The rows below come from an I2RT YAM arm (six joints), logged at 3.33 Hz.
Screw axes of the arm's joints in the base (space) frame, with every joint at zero. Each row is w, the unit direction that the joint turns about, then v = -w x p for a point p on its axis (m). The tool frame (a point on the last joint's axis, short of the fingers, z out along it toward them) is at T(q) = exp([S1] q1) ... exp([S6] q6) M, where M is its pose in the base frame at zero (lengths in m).
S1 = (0, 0, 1, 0, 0, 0)
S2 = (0, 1, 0, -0.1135, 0, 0.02)
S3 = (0, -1, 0, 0.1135, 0, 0.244)
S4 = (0, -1, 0, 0.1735, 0, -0.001)
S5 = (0, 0, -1, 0, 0.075, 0)
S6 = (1, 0, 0, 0, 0.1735, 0)
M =
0 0 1 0.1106
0 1 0 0
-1 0 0 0.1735
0 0 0 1
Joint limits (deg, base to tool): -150..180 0..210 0..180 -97..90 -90..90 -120..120
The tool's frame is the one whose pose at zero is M.
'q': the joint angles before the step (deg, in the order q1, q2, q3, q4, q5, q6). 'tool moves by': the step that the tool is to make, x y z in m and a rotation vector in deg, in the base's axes. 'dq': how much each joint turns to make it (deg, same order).
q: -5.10, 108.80, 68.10, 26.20, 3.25, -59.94
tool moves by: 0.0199, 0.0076, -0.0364, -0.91, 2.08, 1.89
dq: 1.14, 7.38, 2.20, 3.24, -0.44, -1.23
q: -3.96, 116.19, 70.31, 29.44, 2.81, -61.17
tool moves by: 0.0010, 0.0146, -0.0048, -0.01, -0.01, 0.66
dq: 1.94, 0.60, -0.36, 0.95, 1.23, 0.35
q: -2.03, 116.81, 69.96, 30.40, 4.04, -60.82
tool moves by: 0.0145, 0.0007, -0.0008, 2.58, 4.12, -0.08
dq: 0.10, 2.37, 5.62, -7.62, -0.61, 2.37
